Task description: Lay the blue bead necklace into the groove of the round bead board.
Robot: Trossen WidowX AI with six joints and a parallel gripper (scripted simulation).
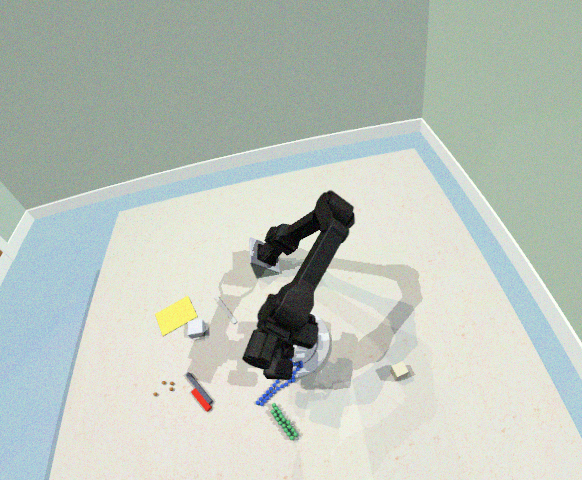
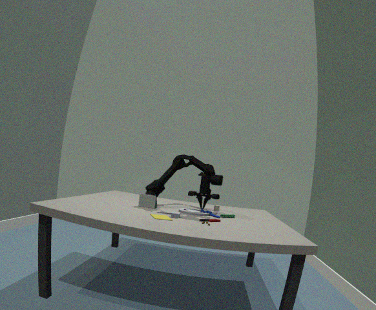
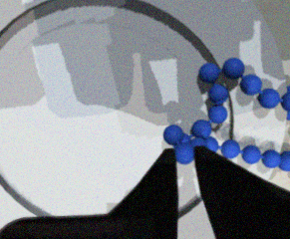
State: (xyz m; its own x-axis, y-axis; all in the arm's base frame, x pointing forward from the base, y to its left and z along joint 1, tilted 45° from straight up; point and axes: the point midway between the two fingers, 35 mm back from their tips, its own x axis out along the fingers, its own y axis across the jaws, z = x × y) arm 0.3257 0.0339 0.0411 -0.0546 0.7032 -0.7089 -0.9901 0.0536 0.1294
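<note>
The round bead board lies 40 mm behind my gripper tip, 20 mm below it and 10 mm to the left of it. The rest, counted from my gripper tip: grey tool: 240 mm to the right, 80 mm ahead, 30 mm below; cream cube: 270 mm to the left, 80 mm ahead, 10 mm below; stick: 190 mm to the right, 170 mm behind, 30 mm below.
</note>
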